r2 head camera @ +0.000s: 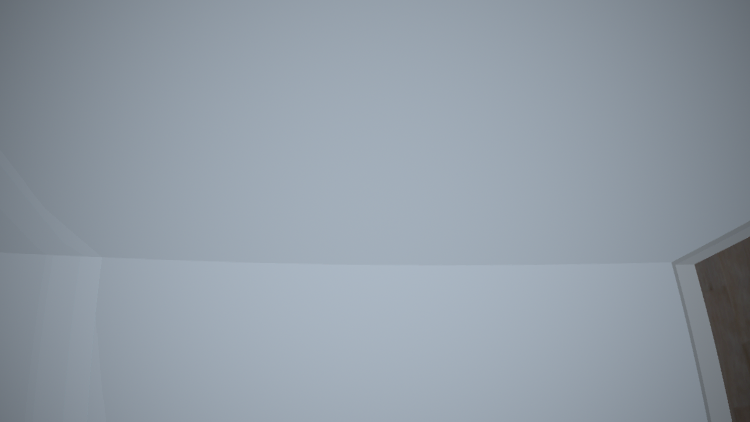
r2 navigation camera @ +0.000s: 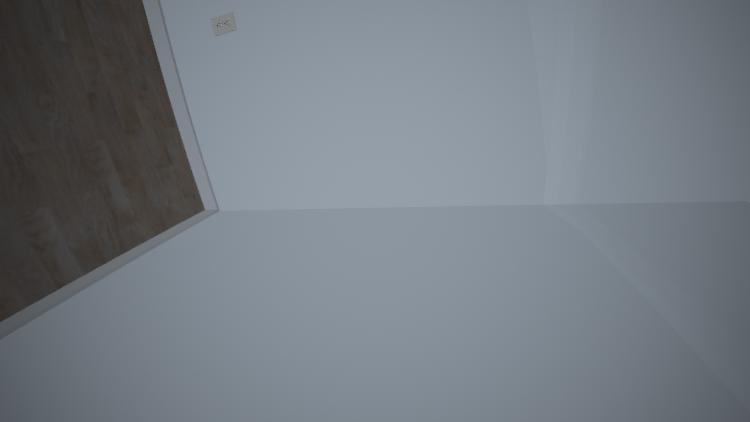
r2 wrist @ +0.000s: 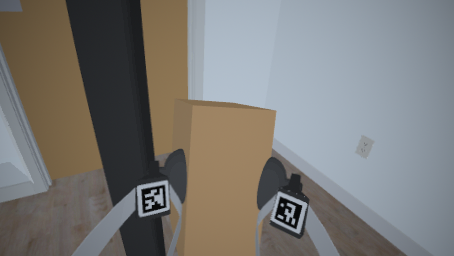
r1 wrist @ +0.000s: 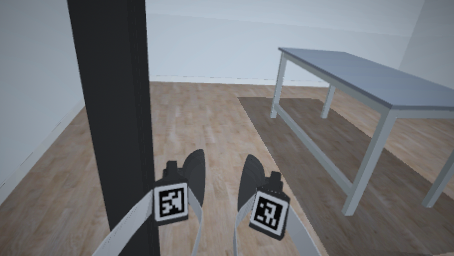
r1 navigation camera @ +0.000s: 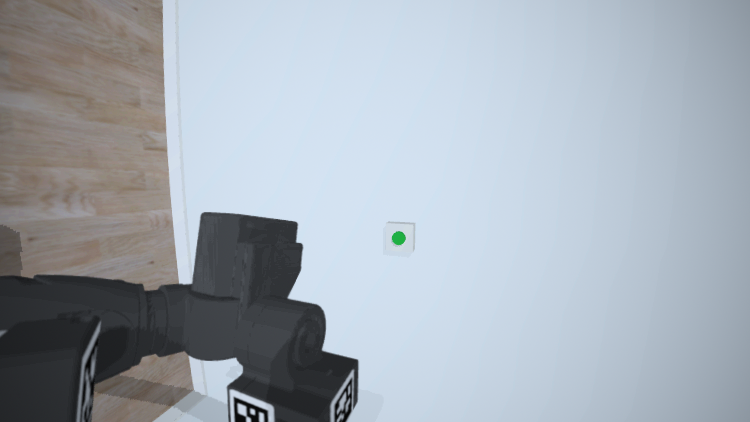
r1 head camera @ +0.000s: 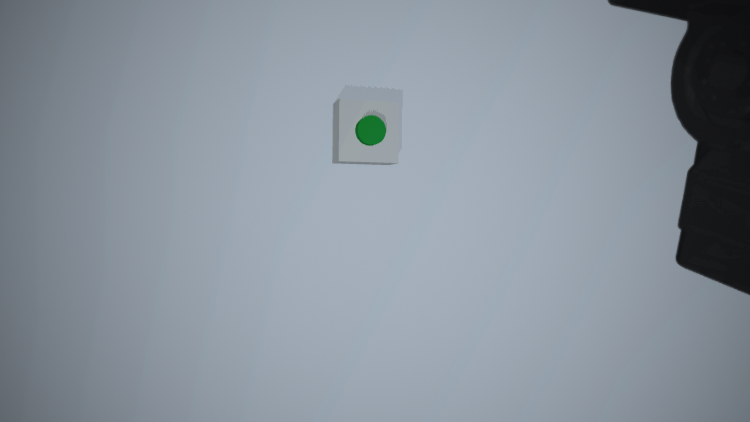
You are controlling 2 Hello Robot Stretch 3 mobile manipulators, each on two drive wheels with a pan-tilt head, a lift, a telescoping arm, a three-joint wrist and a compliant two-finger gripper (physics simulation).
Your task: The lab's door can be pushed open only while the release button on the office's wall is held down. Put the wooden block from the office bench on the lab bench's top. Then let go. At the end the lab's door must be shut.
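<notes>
A green release button [r1 head camera: 370, 130] [r1 navigation camera: 398, 238] sits on a small white box on a wall; no gripper touches it in these views. My r1 gripper [r1 wrist: 221, 175] is open, with nothing between its fingers. A bench with a blue-grey top [r1 wrist: 360, 72] stands to its right in the r1 wrist view; I cannot tell from this view whether it is the lab's or the office's. My r2 gripper [r2 wrist: 221, 181] is shut on the wooden block [r2 wrist: 232, 135], held upright above the floor. A tan door panel [r2 wrist: 167, 65] shows behind the block; I cannot tell which door it is.
The r1 wrist and arm [r1 navigation camera: 215, 325] reach across the lower left of its navigation view, beside the wall. A dark mast [r1 wrist: 115, 110] [r2 wrist: 115, 110] stands at the left of both wrist views. A wall [r2 wrist: 360, 65] with an outlet [r2 wrist: 365, 146] [r2 navigation camera: 223, 24] runs right of the block.
</notes>
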